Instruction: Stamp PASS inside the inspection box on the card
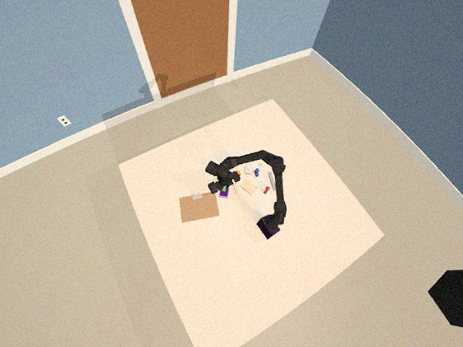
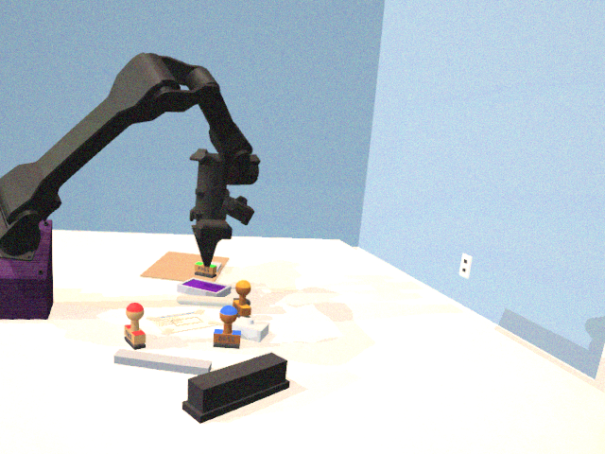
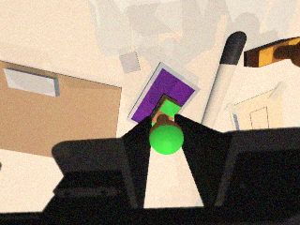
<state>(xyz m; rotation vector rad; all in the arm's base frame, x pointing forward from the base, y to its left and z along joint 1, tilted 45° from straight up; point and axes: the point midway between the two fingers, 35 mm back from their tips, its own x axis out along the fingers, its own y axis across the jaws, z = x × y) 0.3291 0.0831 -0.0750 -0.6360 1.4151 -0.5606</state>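
My gripper tip is 50 mm above the purple ink pad. From my gripper tip the other things lie so: white pen (30 mm ahead, 80 mm to the right, 50 mm below); then orange-knobbed stamp (50 mm ahead, 130 mm to the right, 40 mm below); then green-knobbed stamp (right at my gripper tip).
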